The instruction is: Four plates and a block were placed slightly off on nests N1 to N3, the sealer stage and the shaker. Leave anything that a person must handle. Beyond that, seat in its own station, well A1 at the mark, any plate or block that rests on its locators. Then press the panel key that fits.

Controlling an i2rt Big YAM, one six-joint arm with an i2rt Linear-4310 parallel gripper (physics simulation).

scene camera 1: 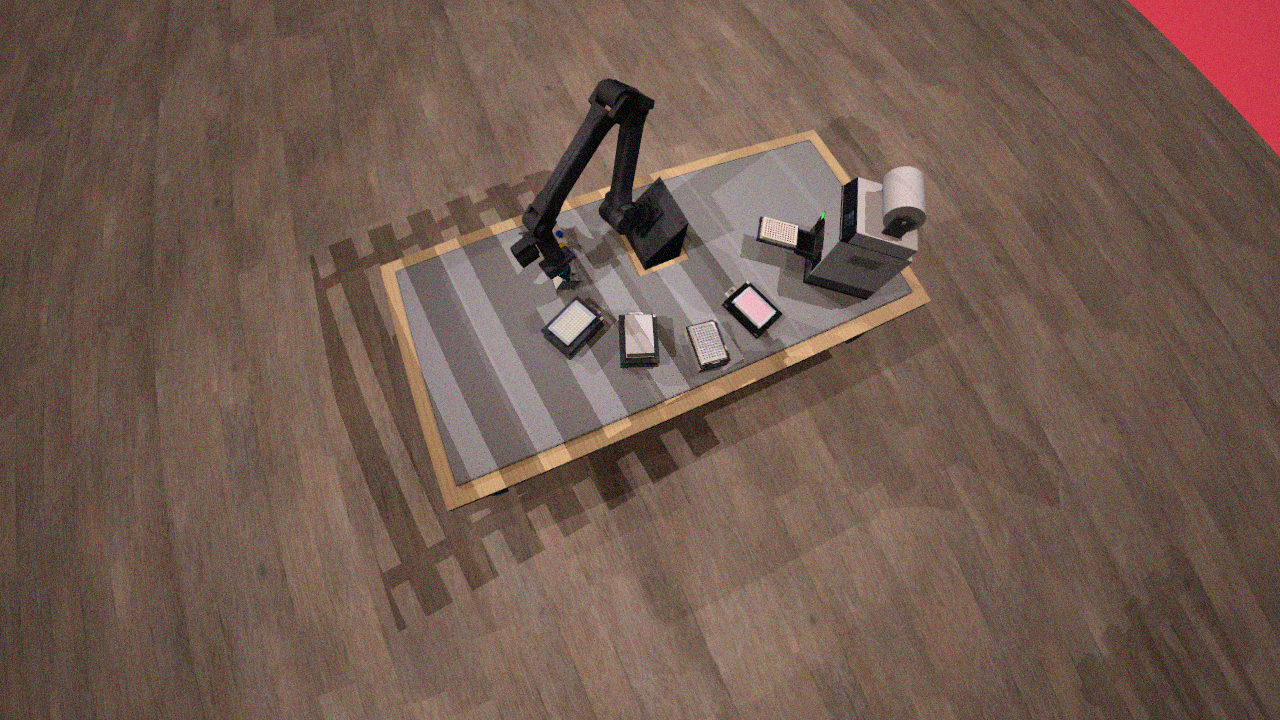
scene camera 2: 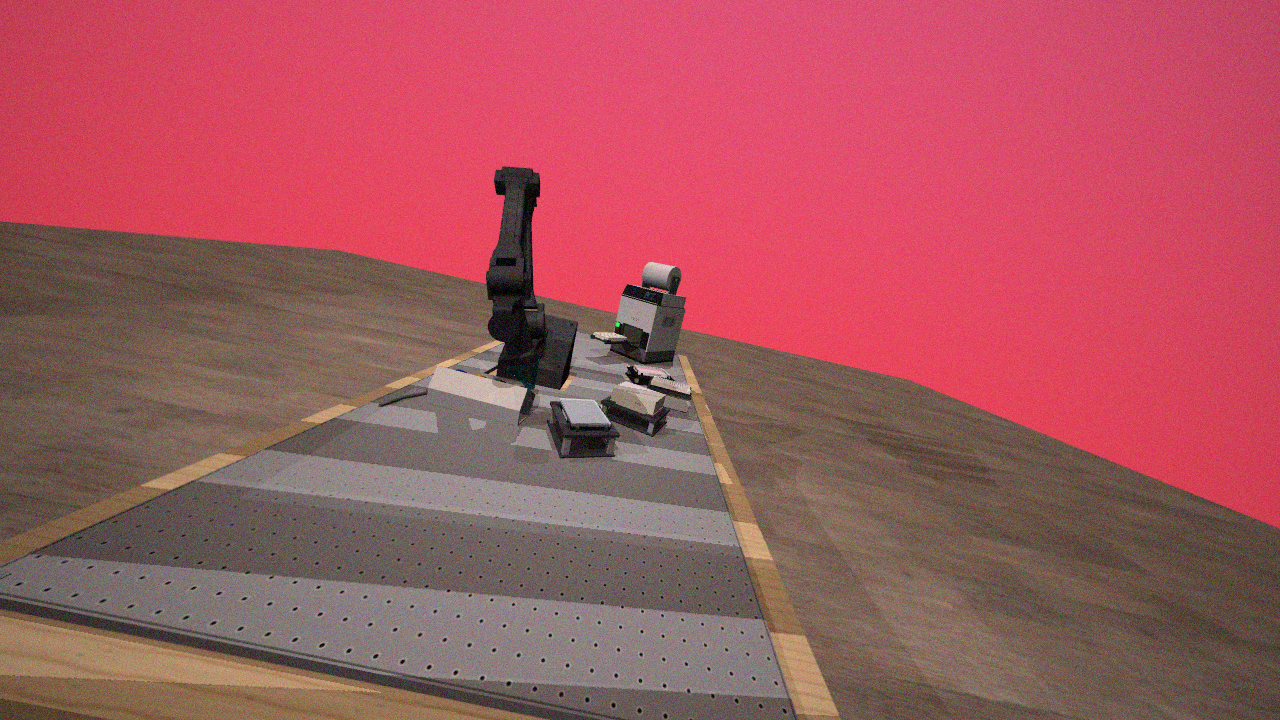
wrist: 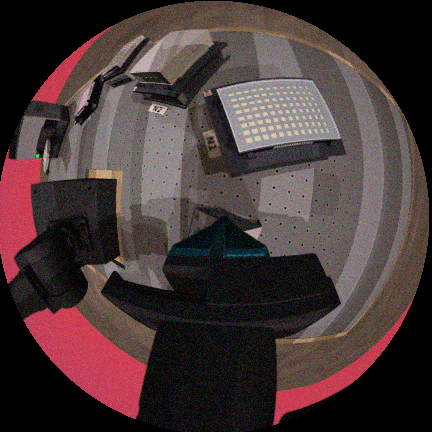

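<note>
My gripper (scene camera 1: 562, 272) (wrist: 224, 221) is shut and empty, close over the wedge-shaped key panel (scene camera 2: 474, 395); I cannot tell whether it touches. It hides much of the panel in the wrist view. A pale-welled plate (scene camera 1: 572, 324) (scene camera 2: 583, 412) (wrist: 282, 114) lies on nest N1, turned slightly against it. A pale block (scene camera 1: 640, 331) (scene camera 2: 637, 396) (wrist: 182, 60) rests on nest N2. A white plate (scene camera 1: 708, 343) (wrist: 127, 55) is on the station beside it, where a small red light shows. A pink plate (scene camera 1: 752, 306) (wrist: 86, 100) sits in a dark frame. A plate (scene camera 1: 777, 231) (scene camera 2: 609, 337) is on the sealer stage.
The sealer (scene camera 1: 863, 241) (scene camera 2: 649, 322), with a white roll (scene camera 1: 904, 195) (scene camera 2: 661, 275) on top and a green light, stands at the table's far end. The arm's black wedge base (scene camera 1: 659, 223) (wrist: 77, 215) is between the panel and sealer. A wooden rim (scene camera 1: 416, 367) edges the table.
</note>
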